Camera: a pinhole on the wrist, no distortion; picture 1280 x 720 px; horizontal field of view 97.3 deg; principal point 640.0 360.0 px. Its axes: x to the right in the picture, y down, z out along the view. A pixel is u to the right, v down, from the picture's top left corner.
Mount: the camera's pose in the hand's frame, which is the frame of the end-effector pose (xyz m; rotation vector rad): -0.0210 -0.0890 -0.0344 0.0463 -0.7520 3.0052
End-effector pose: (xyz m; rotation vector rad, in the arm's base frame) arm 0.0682 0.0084 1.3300 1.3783 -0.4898 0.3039
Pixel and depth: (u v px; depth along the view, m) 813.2 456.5 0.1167
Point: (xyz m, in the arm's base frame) 0.0882 -0.0750 1.1715
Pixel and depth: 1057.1 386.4 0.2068
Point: -0.0105 -0.1586 1.0991
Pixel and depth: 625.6 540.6 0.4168
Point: 0.2133 -0.3268 1.0100
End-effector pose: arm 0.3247 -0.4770 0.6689 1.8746 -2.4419 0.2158
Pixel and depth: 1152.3 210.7 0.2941
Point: 0.5529 -0.2873 0.3754
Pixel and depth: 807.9 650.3 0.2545
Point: 0.6663 -0.4831 0.5511
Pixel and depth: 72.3 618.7 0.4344
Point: 0.6938 -1.0303 0.5247
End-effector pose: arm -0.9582 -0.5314 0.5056 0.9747 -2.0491 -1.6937
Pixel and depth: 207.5 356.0 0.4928
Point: -1.3624 -0.5133 0.0263
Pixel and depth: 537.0 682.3 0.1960
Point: -0.9345 -0.4974 0.2144
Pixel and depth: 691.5 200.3 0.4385
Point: -1.1251 -0.2079 0.2340
